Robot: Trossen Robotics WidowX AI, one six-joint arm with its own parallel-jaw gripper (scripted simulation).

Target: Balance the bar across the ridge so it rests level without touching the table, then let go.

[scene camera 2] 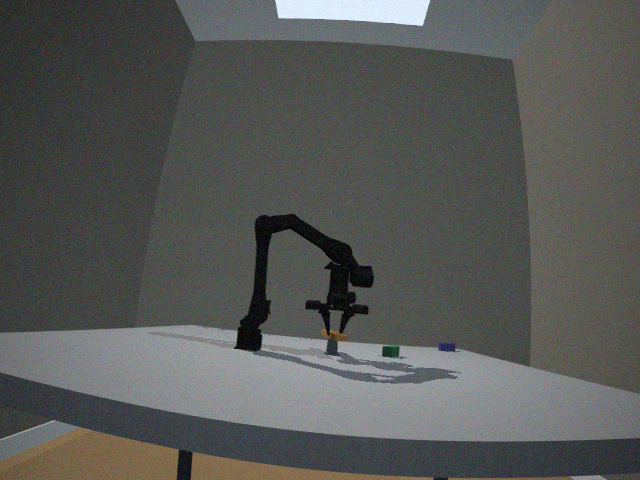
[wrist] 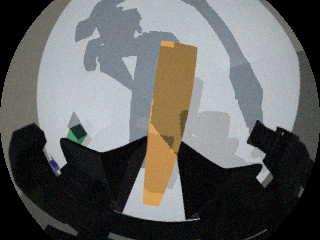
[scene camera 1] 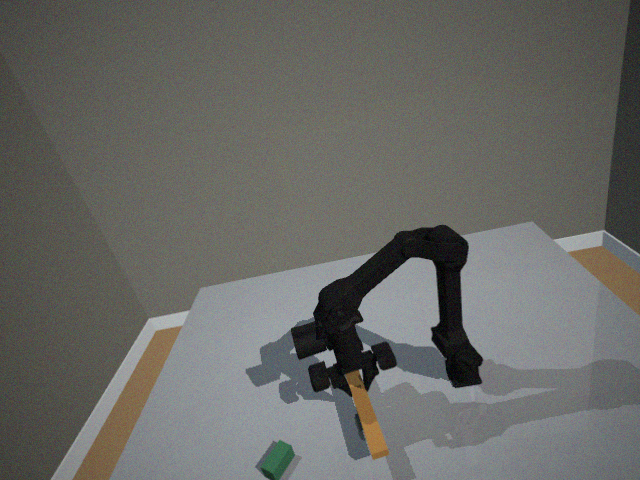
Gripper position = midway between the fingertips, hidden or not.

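Observation:
There's a bar (wrist: 176, 65) in the wrist view, and that view also has my gripper (wrist: 163, 142). You'd find my gripper in the scene cameras as well, here (scene camera 1: 359, 392) and here (scene camera 2: 334, 336).

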